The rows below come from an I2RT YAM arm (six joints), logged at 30 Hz.
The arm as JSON. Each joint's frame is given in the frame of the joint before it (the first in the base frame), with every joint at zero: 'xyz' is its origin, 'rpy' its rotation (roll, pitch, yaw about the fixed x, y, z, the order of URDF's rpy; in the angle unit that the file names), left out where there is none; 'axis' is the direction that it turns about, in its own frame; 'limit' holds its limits. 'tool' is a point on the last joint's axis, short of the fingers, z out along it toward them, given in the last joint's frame.
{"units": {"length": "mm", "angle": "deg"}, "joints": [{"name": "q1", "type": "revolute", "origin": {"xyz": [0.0, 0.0, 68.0], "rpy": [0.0, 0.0, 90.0]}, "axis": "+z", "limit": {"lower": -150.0, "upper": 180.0}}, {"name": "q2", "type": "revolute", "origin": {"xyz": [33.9, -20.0, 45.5], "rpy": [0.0, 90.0, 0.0]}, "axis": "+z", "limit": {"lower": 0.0, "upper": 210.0}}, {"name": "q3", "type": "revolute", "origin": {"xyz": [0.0, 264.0, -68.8], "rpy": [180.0, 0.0, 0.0]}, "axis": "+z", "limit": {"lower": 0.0, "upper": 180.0}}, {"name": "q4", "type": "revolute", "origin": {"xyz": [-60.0, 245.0, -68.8], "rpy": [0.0, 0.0, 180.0]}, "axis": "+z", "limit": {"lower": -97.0, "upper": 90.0}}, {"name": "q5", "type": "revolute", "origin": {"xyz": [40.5, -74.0, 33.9], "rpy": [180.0, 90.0, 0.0]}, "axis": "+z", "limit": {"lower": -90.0, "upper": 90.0}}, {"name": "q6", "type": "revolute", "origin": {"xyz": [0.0, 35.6, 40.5], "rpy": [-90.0, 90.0, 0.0]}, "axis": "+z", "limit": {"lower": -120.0, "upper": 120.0}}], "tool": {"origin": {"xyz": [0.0, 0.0, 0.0], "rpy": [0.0, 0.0, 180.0]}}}
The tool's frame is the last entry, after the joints.
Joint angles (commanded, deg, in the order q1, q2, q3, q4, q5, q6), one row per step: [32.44 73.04 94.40 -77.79 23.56 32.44]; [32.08 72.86 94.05 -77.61 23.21 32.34]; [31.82 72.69 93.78 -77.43 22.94 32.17]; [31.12 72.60 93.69 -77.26 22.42 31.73]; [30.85 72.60 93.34 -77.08 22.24 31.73]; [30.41 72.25 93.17 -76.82 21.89 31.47]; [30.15 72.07 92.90 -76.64 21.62 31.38]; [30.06 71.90 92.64 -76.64 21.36 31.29]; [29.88 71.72 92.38 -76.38 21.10 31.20]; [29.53 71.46 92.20 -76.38 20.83 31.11]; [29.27 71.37 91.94 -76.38 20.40 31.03]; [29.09 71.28 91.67 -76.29 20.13 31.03]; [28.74 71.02 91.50 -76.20 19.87 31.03]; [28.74 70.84 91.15 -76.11 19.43 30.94]
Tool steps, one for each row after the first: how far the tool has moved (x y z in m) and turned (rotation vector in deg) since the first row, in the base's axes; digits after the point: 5 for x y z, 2 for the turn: [0.00026 -0.00114 -0.00092 0.19 0.15 -0.09]; [0.00034 -0.00202 -0.00148 0.31 0.22 -0.07]; [0.00131 -0.00405 -0.00153 0.49 0.32 -0.14]; [0.00226 -0.00451 -0.00301 0.53 0.55 -0.31]; [0.00179 -0.00640 -0.00246 0.84 0.33 -0.36]; [0.00180 -0.00731 -0.00299 1.02 0.37 -0.40]; [0.00133 -0.00778 -0.00371 1.10 0.56 -0.27]; [0.00130 -0.00837 -0.00411 1.32 0.52 -0.24]; [0.00075 -0.00994 -0.00417 1.50 0.56 -0.36]; [0.00088 -0.01065 -0.00517 1.67 0.89 -0.32]; [0.00103 -0.01112 -0.00611 1.82 1.08 -0.35]; [0.00058 -0.01262 -0.00602 2.10 1.02 -0.55]; [0.00007 -0.01260 -0.00707 2.32 1.28 -0.24]
